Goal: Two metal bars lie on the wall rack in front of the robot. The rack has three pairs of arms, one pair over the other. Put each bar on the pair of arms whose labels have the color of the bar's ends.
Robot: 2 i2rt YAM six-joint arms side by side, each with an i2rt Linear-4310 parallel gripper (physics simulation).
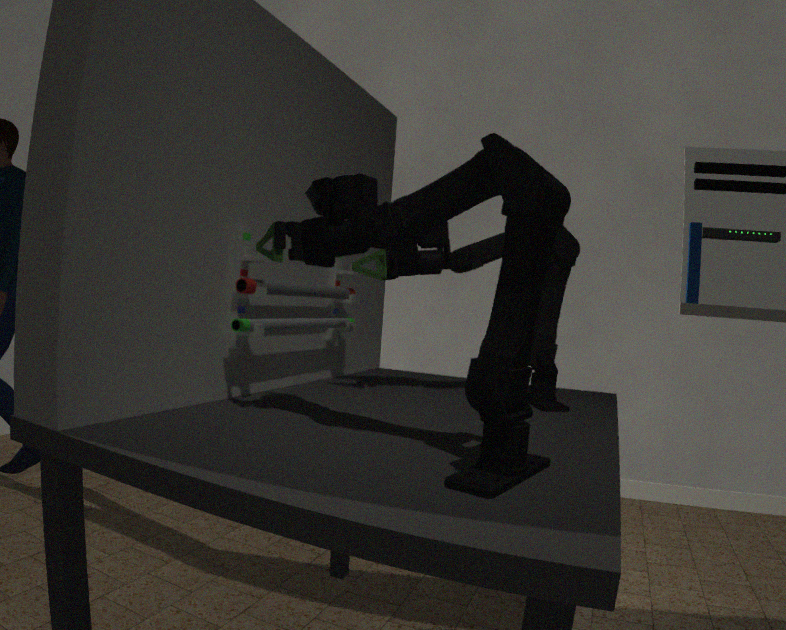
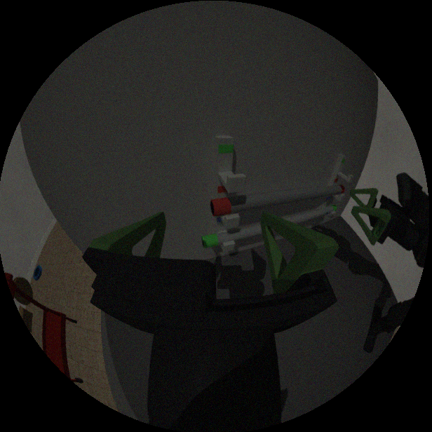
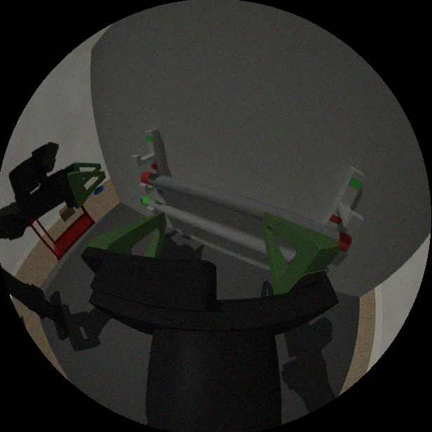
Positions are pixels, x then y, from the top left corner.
Scene:
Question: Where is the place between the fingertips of my left gripper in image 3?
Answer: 102,169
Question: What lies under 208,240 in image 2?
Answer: A green-ended bar.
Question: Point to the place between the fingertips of my right gripper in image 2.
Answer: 350,199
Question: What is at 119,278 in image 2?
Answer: My left gripper.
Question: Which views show my left gripper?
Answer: Image 1, image 2 and image 3: all of them.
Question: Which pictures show my right gripper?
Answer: Image 1, image 2 and image 3: all of them.

